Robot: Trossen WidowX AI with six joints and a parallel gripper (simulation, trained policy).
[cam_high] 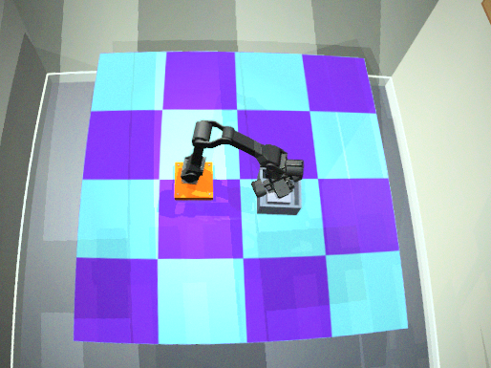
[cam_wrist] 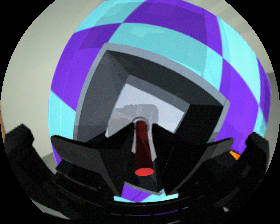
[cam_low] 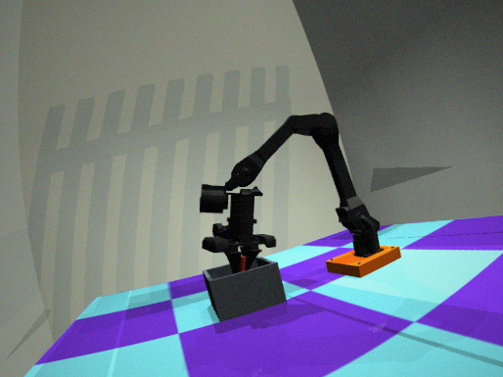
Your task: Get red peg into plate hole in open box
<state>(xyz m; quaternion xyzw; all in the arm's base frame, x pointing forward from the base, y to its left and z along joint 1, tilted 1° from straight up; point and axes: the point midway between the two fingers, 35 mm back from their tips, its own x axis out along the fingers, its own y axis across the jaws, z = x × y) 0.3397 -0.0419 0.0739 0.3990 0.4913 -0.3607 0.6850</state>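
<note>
Right now my gripper tip is 10 mm to the right of the red peg, 10 mm below it and 10 mm past it. From my gripper tip the other things lie so: pale plate (30 mm below, 10 mm to the left); grey box (50 mm below, 10 mm to the left).
</note>
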